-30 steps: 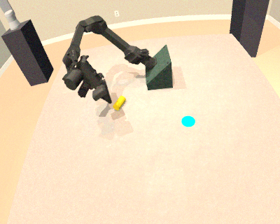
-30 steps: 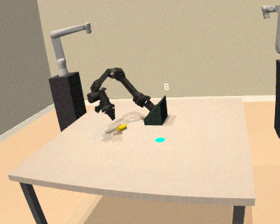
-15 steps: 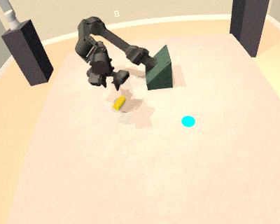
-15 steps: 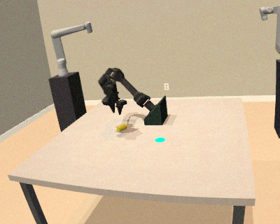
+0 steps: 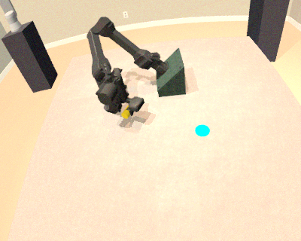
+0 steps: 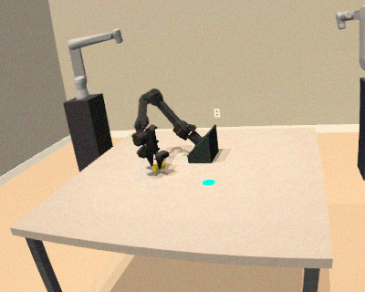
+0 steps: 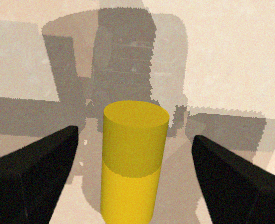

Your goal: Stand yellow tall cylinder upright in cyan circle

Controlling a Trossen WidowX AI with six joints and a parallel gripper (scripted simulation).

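My gripper tip is now 310 mm to the right of the cyan circle, 130 mm short of it and 20 mm above it. The rest, counted from my gripper tip: yellow cylinder (20 mm behind, 10 mm to the left).
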